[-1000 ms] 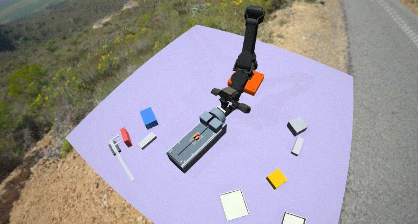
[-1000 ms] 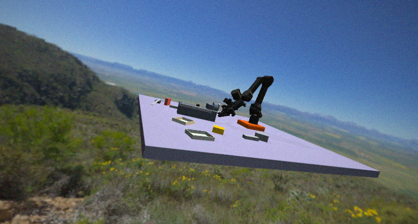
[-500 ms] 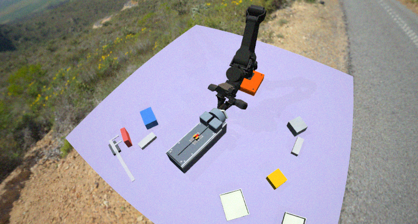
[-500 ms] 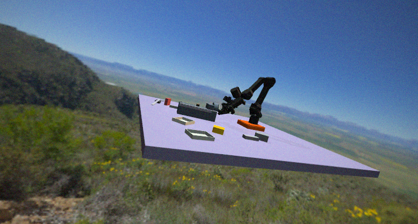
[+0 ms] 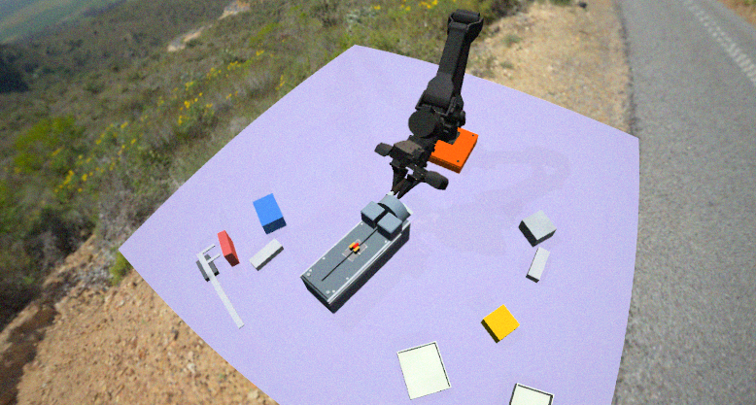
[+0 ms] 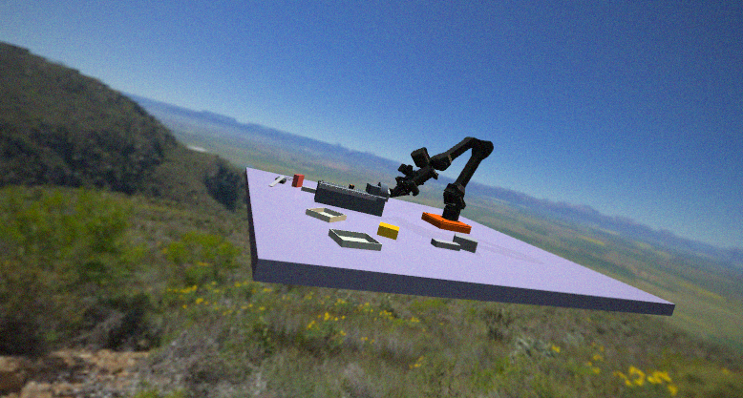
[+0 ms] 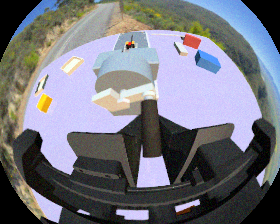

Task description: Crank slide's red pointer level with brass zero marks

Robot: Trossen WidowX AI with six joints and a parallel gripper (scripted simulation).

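Right now the red pointer is 16 cm ahead of my gripper tip. Also, from my gripper tip: blue block: 28 cm to the right, 18 cm ahead, 6 cm below; then grey cube: 35 cm to the left, 14 cm behind, 6 cm below; then dark crank handle: 2 cm behind, 2 cm above.
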